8 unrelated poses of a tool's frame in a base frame.
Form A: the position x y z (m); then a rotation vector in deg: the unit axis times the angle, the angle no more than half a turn.
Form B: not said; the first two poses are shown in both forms.
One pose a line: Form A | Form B
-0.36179 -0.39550 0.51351 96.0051 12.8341 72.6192 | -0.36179 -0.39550 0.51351 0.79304 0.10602 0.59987 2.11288
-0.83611 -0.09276 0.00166 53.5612 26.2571 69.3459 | -0.83611 -0.09276 0.00166 0.58555 0.28705 0.75811 1.59648
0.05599 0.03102 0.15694 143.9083 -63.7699 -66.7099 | 0.05599 0.03102 0.15694 0.84178 -0.37302 -0.39021 2.98377
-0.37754 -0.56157 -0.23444 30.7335 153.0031 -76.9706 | -0.37754 -0.56157 -0.23444 0.17662 0.87929 -0.44234 3.03702
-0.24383 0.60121 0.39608 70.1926 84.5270 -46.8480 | -0.24383 0.60121 0.39608 0.58767 0.70768 -0.39222 2.08467
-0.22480 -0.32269 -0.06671 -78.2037 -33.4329 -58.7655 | -0.22480 -0.32269 -0.06671 -0.75648 -0.32341 -0.56845 1.80428
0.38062 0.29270 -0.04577 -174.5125 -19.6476 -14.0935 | 0.38062 0.29270 -0.04577 -0.99054 -0.11152 -0.08000 3.07491
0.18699 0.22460 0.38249 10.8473 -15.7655 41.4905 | 0.18699 0.22460 0.38249 0.23741 -0.34505 0.90807 0.79746
